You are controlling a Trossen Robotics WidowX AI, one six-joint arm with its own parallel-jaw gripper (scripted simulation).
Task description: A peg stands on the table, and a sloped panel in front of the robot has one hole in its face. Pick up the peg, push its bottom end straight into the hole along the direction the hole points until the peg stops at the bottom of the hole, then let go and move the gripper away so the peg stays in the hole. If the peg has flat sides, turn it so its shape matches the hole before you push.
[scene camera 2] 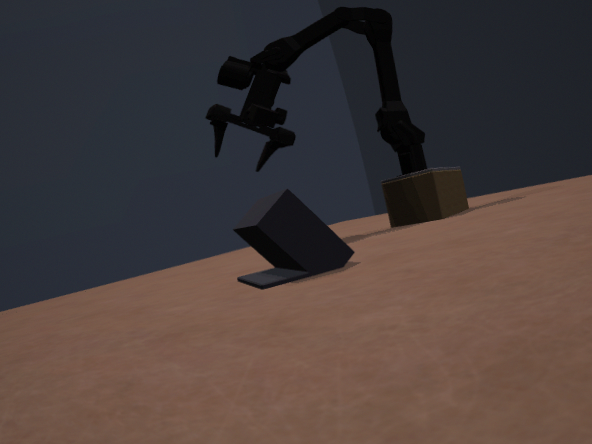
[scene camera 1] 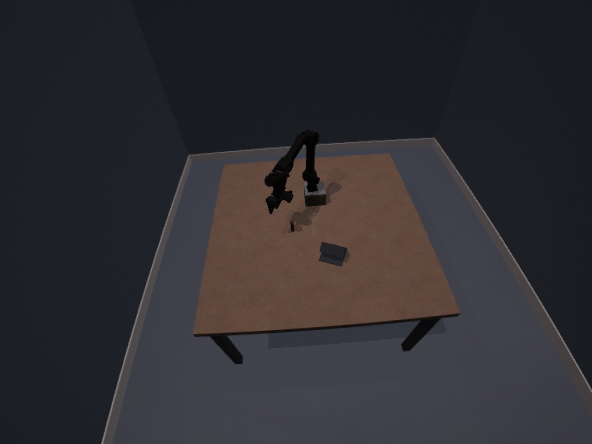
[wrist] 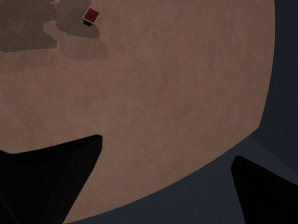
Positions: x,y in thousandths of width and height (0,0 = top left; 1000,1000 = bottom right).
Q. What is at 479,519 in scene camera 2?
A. A sloped panel.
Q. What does the gripper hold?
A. Nothing.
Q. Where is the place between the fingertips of the gripper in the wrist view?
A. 576,690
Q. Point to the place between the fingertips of the gripper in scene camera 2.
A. At 399,370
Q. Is the gripper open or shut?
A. Open.
